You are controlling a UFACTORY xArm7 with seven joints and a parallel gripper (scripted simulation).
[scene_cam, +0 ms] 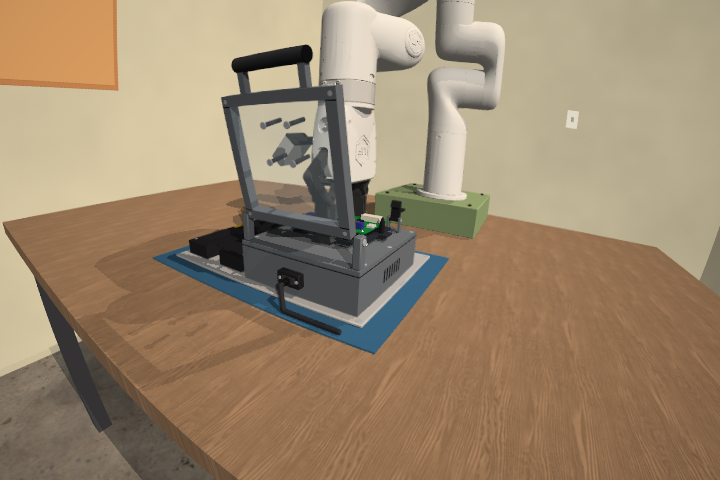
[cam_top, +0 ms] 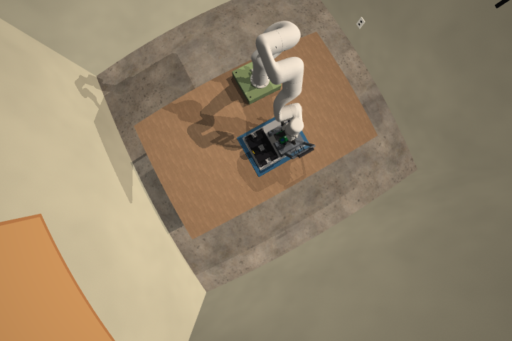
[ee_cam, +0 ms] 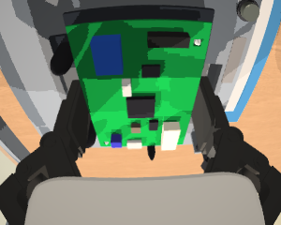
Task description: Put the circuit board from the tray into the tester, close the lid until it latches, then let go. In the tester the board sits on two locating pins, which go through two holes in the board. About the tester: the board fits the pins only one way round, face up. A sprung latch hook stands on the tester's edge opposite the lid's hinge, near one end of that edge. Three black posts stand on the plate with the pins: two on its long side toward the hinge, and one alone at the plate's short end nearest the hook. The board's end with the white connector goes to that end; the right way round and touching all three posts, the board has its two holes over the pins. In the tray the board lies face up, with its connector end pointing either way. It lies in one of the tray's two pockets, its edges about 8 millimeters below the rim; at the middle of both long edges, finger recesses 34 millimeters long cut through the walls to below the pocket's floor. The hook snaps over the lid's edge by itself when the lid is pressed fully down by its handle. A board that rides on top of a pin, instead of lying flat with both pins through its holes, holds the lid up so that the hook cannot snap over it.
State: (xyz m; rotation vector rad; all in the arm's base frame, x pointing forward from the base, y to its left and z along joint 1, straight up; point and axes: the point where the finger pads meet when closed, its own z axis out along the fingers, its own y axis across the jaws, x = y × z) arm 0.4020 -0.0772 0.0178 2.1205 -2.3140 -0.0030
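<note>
The green circuit board is right at my hand. From my hand the other things lie so: latch hook: 60 mm to the left, 60 mm behind, 10 mm above; then tester lid: 120 mm ahead, 100 mm above, 10 mm to the right.
</note>
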